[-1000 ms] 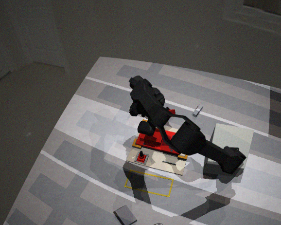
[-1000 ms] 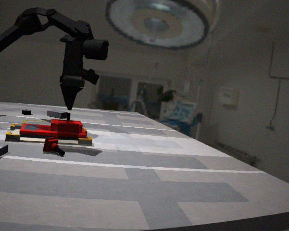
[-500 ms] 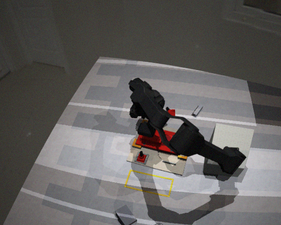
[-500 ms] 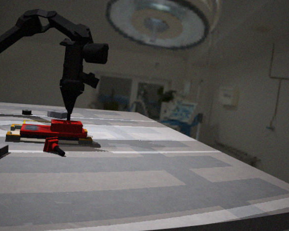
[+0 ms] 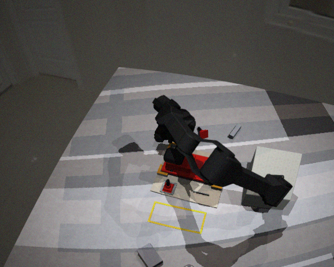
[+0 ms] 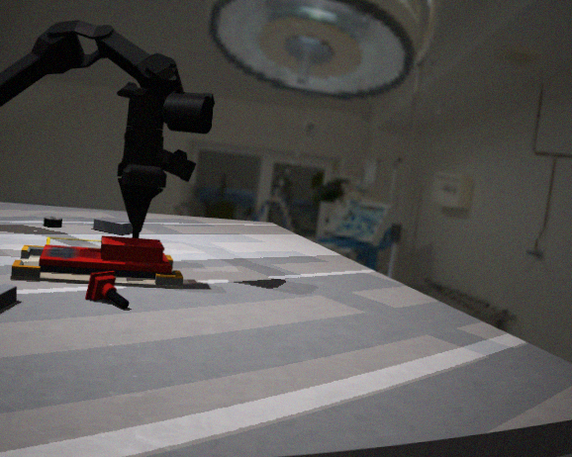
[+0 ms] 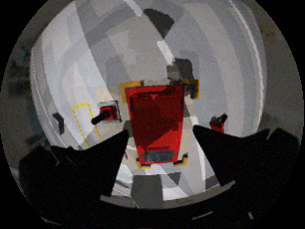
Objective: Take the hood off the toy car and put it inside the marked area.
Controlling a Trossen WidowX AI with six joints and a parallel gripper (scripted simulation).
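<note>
The red hood lies 3 cm below my gripper tip. The rest, counted from my gripper tip: dark disc (41 cm to the left, 9 cm behind, 6 cm below); grey engine block (5 cm below, 1 cm to the left); grey bar (21 cm behind, 20 cm to the right, 6 cm below).
</note>
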